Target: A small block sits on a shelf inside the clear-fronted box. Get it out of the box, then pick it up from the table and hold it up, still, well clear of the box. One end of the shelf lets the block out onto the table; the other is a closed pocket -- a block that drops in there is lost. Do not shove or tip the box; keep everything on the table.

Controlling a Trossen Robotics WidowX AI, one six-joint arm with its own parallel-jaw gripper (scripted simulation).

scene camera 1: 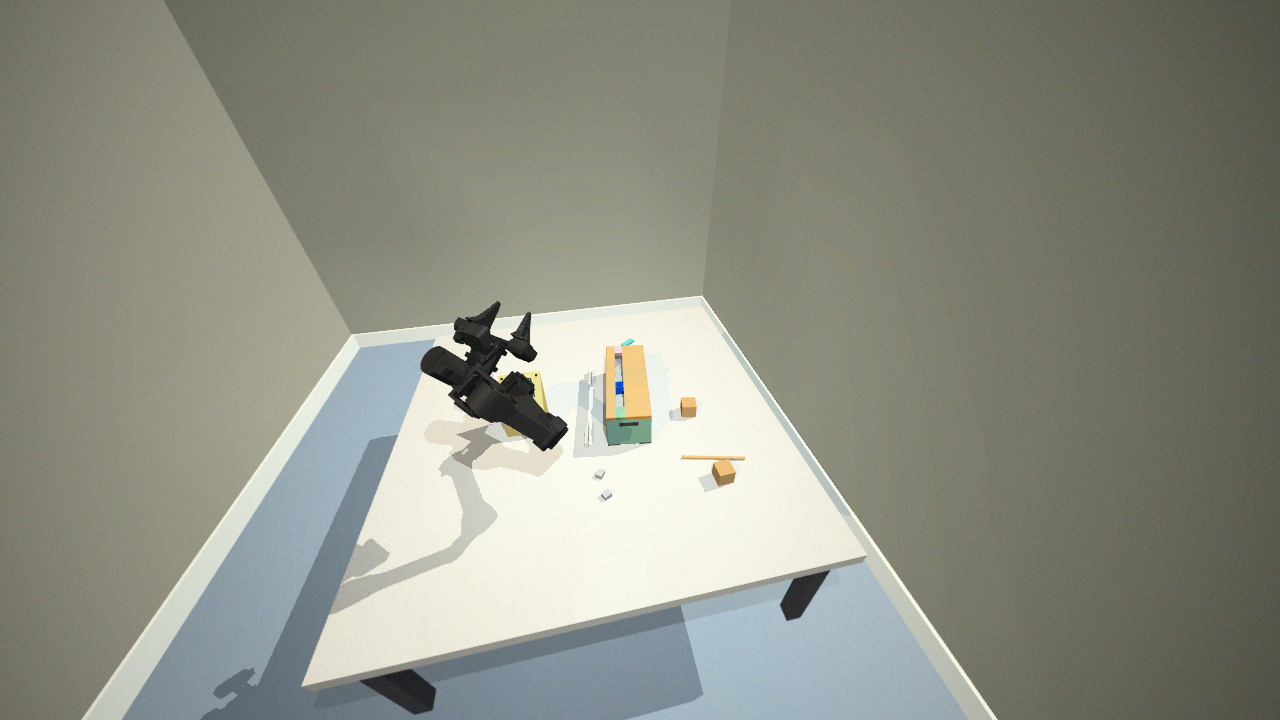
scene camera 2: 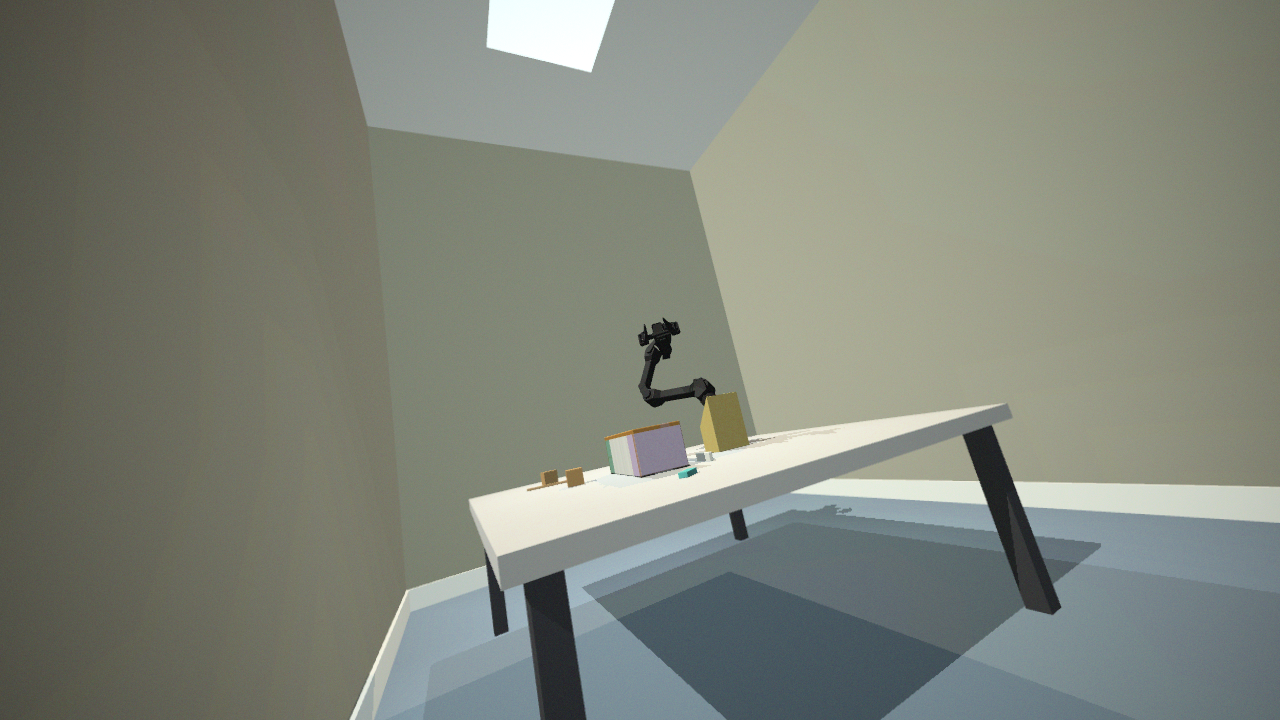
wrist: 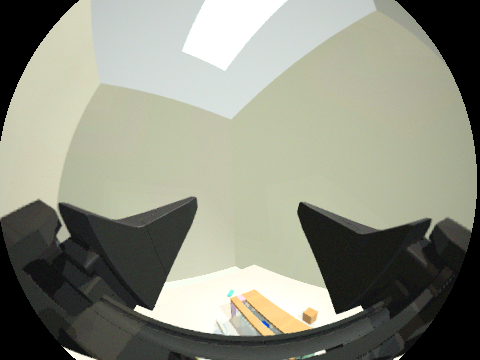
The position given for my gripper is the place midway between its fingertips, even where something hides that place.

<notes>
In view: my gripper (scene camera 1: 514, 307) and a box (scene camera 1: 628, 416).
The box is seen too in scene camera 2 (scene camera 2: 641, 452). My gripper shows as well in the wrist view (wrist: 248, 205).
</notes>
